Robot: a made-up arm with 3 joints. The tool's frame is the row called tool.
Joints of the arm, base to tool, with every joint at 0 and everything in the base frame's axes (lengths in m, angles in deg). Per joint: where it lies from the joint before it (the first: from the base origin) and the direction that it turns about. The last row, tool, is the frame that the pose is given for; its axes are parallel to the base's.
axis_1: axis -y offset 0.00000 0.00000 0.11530
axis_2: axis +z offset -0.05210 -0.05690 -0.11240
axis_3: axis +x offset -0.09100 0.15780 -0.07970
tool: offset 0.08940 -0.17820 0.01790
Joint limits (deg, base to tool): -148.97..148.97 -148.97..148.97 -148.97..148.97
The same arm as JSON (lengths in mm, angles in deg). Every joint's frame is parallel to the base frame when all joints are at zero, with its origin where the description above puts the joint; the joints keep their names.
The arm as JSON. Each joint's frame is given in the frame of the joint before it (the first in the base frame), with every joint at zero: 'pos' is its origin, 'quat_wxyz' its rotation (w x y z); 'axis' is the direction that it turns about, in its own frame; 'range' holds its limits. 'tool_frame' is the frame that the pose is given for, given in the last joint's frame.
{"length_unit": "mm", "angle_unit": "deg", "joints": [
  {"joint": "axis_1", "pos": [0.0, 0.0, 115.3], "quat_wxyz": [1.0, 0.0, 0.0, 0.0], "axis": [0.0, -1.0, 0.0], "range": [-148.97, 148.97]},
  {"joint": "axis_2", "pos": [-52.1, -56.9, -112.4], "quat_wxyz": [1.0, 0.0, 0.0, 0.0], "axis": [0.0, 0.0, 1.0], "range": [-148.97, 148.97]},
  {"joint": "axis_3", "pos": [-91.0, 157.8, -79.7], "quat_wxyz": [1.0, 0.0, 0.0, 0.0], "axis": [1.0, 0.0, 0.0], "range": [-148.97, 148.97]}
], "tool_frame": {"pos": [89.4, -178.2, 17.9], "quat_wxyz": [1.0, 0.0, 0.0, 0.0]}}

